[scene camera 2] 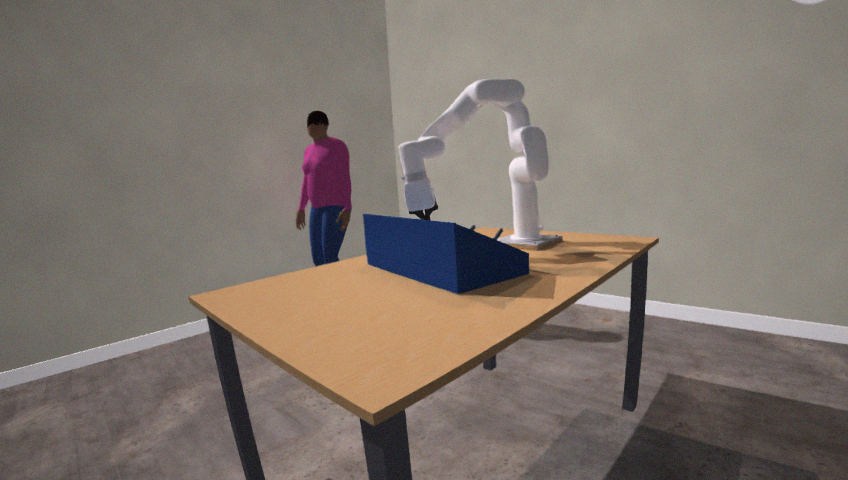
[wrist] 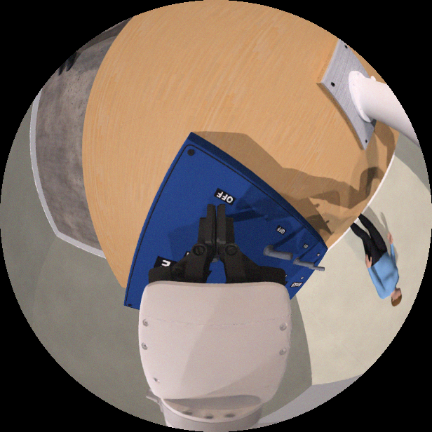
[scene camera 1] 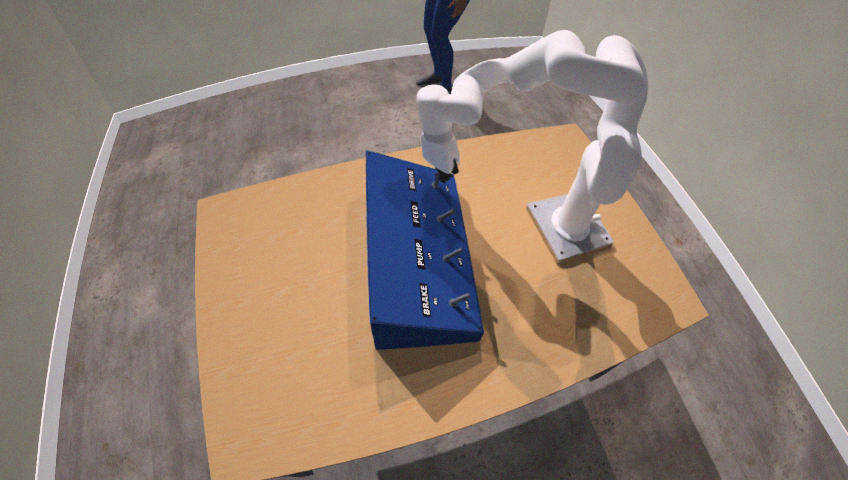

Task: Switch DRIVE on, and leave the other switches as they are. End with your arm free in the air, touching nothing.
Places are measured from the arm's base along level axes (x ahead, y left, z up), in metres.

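Where they show: gripper, fingertip midpoint: point(scene camera 1: 445, 179); arm's base, link origin: point(scene camera 2: 526, 238) point(scene camera 1: 570, 224).
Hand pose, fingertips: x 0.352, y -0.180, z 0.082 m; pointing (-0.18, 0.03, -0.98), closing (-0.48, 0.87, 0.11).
Note:
Things, the pixels of their centre, and the offset from my fingertips. Level surfaces: height alone.
- blue switch panel, body centre: point(scene camera 1: 414, 246) point(scene camera 2: 436, 249) 0.130 m ahead, 0.171 m left, 0.041 m down
- DRIVE lever, body centre: point(scene camera 1: 436, 179) 0.027 m ahead, 0.006 m left, 0.014 m up
- DRIVE label, body centre: point(scene camera 1: 411, 179) 0.096 m ahead, 0.006 m right, 0.018 m up
- FEED lever, body centre: point(scene camera 1: 447, 214) 0.034 m ahead, 0.126 m left, 0.008 m up
- PUMP lever, body centre: point(scene camera 1: 454, 253) 0.054 m ahead, 0.245 m left, 0.008 m up
- BRAKE lever, body centre: point(scene camera 1: 461, 298) 0.073 m ahead, 0.363 m left, 0.008 m up
- wooden table, surface height: 0.103 m down
The blue switch panel point(scene camera 1: 392, 237) point(scene camera 2: 410, 243) point(wrist: 175, 185) slopes on the table. My gripper point(scene camera 1: 441, 179) point(scene camera 2: 425, 217) point(wrist: 216, 213) is shut and empty, low over the panel at the DRIVE switch. The DRIVE lever point(scene camera 1: 435, 183) is largely hidden by the fingers, so its position and any contact are unclear. The DRIVE label point(scene camera 1: 410, 179) is at the panel's far end. In the wrist view the OFF label point(wrist: 224, 196) shows just beyond the fingertips. The FEED lever point(scene camera 1: 445, 216) point(wrist: 278, 253), PUMP lever point(scene camera 1: 452, 255) and BRAKE lever point(scene camera 1: 459, 300) lean towards their OFF labels.
The FEED lever stands closest beside the DRIVE switch. The arm's base plate point(scene camera 1: 550, 231) point(wrist: 345, 95) is bolted to the wooden table point(scene camera 1: 267, 297) point(scene camera 2: 357, 333) point(wrist: 200, 75). A person in a pink top point(scene camera 2: 327, 172) stands behind the table; another in light blue point(wrist: 384, 270) shows in the wrist view.

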